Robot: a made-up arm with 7 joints. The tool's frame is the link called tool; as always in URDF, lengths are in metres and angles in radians. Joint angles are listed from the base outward.
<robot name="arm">
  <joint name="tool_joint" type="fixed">
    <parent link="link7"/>
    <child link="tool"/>
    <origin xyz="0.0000 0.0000 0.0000" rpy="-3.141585 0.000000 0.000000"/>
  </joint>
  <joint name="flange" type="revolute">
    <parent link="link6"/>
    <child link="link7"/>
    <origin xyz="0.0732 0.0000 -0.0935"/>
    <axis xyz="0 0.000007 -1"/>
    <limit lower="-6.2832" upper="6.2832"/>
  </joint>
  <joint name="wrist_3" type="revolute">
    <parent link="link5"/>
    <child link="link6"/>
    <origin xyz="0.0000 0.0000 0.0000"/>
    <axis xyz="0 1 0.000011"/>
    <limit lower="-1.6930" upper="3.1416"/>
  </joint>
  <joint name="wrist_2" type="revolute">
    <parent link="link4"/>
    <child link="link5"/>
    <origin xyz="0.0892 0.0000 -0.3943"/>
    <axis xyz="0 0.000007 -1"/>
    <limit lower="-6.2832" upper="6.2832"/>
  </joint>
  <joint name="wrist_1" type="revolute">
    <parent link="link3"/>
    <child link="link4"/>
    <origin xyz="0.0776 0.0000 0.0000"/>
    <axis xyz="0 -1 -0.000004"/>
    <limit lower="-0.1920" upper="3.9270"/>
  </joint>
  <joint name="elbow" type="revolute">
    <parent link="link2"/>
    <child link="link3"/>
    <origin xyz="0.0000 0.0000 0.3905"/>
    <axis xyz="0 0 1"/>
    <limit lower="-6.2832" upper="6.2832"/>
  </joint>
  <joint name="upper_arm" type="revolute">
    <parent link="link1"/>
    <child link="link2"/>
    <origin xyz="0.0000 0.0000 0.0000"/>
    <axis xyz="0 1 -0.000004"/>
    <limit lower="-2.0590" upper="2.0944"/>
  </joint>
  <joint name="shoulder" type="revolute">
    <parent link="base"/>
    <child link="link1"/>
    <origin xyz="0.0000 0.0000 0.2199"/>
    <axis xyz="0 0 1"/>
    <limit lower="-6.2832" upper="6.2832"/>
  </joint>
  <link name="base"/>
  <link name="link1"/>
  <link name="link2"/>
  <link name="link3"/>
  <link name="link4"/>
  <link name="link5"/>
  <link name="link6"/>
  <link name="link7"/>
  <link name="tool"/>
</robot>
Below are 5 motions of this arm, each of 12 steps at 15 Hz.
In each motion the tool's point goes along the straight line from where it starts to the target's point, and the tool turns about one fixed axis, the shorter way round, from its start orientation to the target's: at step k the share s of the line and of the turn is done. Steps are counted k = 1, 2, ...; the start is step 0. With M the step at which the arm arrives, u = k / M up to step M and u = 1 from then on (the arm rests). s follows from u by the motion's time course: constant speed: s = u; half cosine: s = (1 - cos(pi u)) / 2; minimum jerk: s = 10 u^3 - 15 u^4 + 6 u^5.
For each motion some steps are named. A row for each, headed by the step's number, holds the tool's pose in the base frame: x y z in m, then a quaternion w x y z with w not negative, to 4 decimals.
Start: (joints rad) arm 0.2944 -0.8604 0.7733 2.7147 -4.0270 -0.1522 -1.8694
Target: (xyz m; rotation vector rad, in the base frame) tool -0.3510 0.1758 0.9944 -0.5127 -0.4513 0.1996
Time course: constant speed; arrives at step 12
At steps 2, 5, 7, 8, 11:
2: -0.4796 0.0078 0.9437 0.7140 0.0633 -0.2155 -0.6631
5: -0.4410 0.0582 0.9589 0.8528 -0.0375 -0.2364 -0.4641
7: -0.4153 0.0918 0.9691 0.9129 -0.1037 -0.2412 -0.3126
8: -0.4024 0.1086 0.9741 0.9324 -0.1358 -0.2409 -0.2328
11: -0.3639 0.1590 0.9893 0.9472 -0.2246 -0.2286 0.0146

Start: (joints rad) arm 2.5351 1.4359 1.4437 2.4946 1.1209 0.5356 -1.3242
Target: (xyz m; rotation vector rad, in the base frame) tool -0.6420 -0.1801 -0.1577 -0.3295 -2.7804 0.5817
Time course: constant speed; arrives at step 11
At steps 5, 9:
5: -0.7705 0.0474 0.0825 0.4386 -0.1667 -0.7681 0.4357
9: -0.6848 -0.1043 -0.0776 0.2456 -0.1346 -0.9164 0.2860

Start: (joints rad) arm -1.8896 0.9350 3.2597 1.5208 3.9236 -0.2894 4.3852
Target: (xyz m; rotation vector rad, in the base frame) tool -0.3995 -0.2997 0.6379 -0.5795 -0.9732 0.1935
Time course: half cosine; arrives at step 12
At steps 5, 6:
5: -0.2262 -0.0838 0.7878 0.8962 -0.3986 -0.1651 0.1036
6: -0.2618 -0.1282 0.7570 0.8922 -0.3761 -0.2283 0.1020

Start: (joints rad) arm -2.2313 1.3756 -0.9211 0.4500 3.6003 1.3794 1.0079
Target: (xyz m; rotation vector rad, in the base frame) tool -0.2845 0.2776 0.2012 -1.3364 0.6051 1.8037
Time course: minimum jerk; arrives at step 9
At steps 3, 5, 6, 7, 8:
3: -0.3203 0.1920 0.0387 0.2254 -0.7079 0.1352 0.6556
5: -0.3025 0.2346 0.1196 0.3139 -0.6240 0.1886 0.6903
6: -0.2940 0.2549 0.1580 0.3539 -0.5800 0.2128 0.7022
7: -0.2880 0.2693 0.1855 0.3816 -0.5470 0.2295 0.7089
8: -0.2850 0.2764 0.1988 0.3947 -0.5305 0.2375 0.7116

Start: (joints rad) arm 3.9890 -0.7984 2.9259 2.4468 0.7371 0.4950 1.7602
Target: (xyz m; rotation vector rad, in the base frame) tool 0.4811 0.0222 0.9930 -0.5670 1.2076 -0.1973
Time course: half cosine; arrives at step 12
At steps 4, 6, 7, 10, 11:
4: 0.5780 0.4302 0.6890 0.6434 -0.5427 0.5393 0.0260
6: 0.5457 0.2942 0.7903 0.6982 -0.4546 0.5529 -0.0134
7: 0.5290 0.2238 0.8428 0.7232 -0.4067 0.5572 -0.0338
10: 0.4898 0.0586 0.9658 0.7722 -0.2892 0.5599 -0.0811
11: 0.4833 0.0315 0.9861 0.7789 -0.2693 0.5593 -0.0887

